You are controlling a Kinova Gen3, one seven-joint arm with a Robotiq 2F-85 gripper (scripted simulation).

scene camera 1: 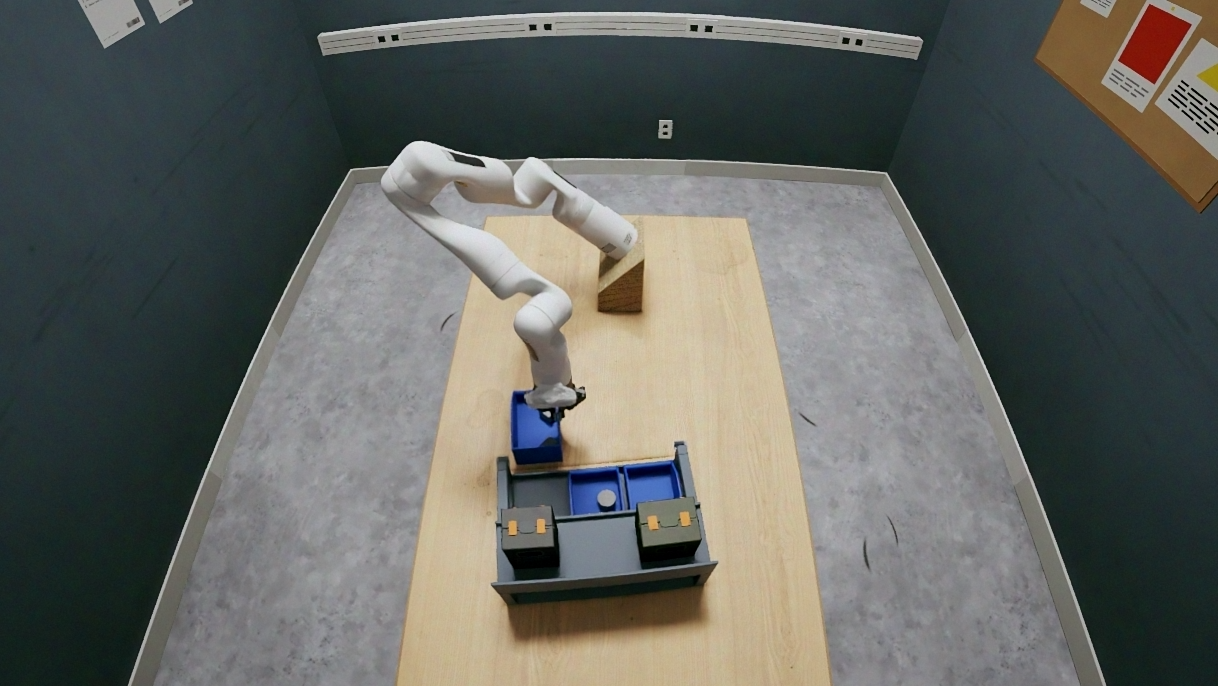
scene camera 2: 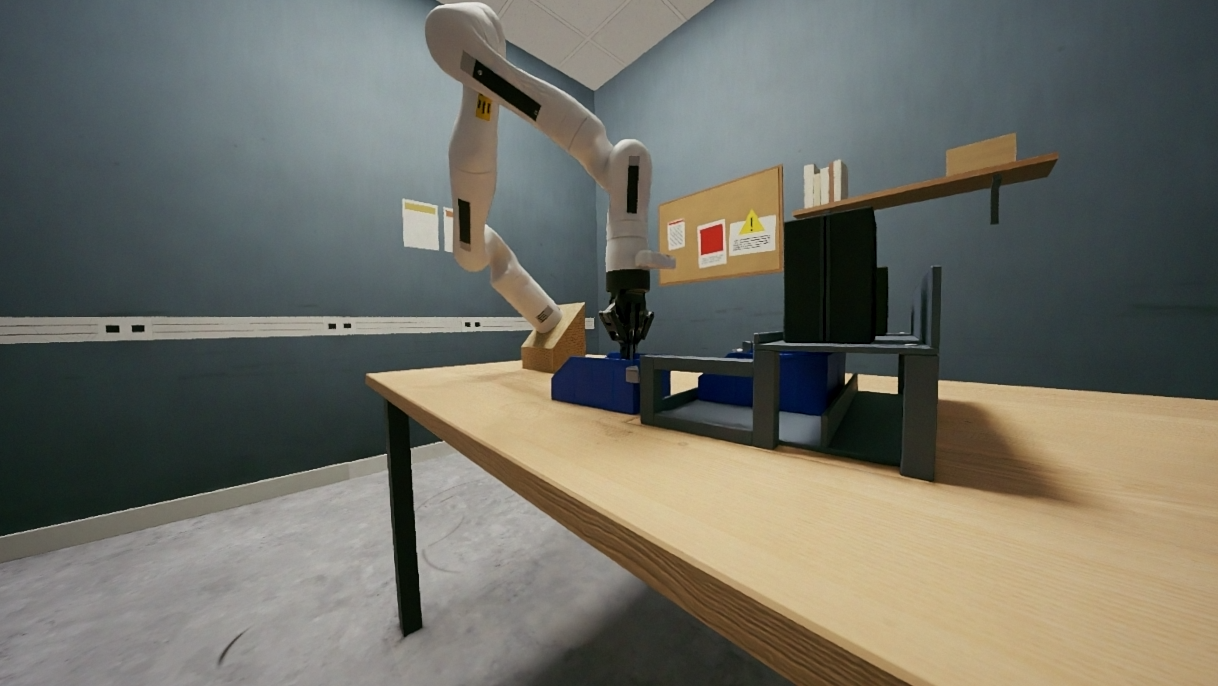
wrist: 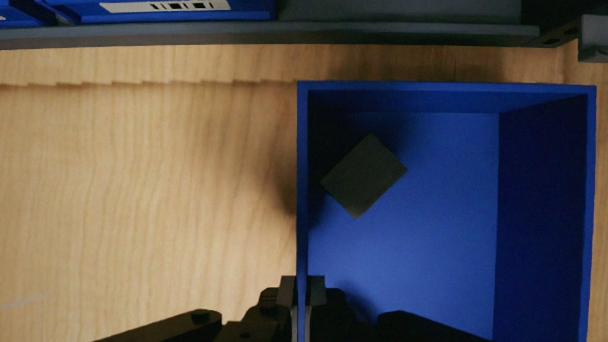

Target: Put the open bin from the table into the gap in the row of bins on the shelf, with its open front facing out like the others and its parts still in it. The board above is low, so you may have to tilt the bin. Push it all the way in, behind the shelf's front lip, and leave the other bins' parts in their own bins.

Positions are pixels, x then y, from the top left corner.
Scene:
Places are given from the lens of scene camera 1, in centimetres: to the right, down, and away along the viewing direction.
blue bin [scene camera 1: 528,429]: -18, 19, 121
grey shelf [scene camera 1: 593,545]: -3, 36, 95
The marked spots on the blue bin and the grey shelf are 35 cm apart.

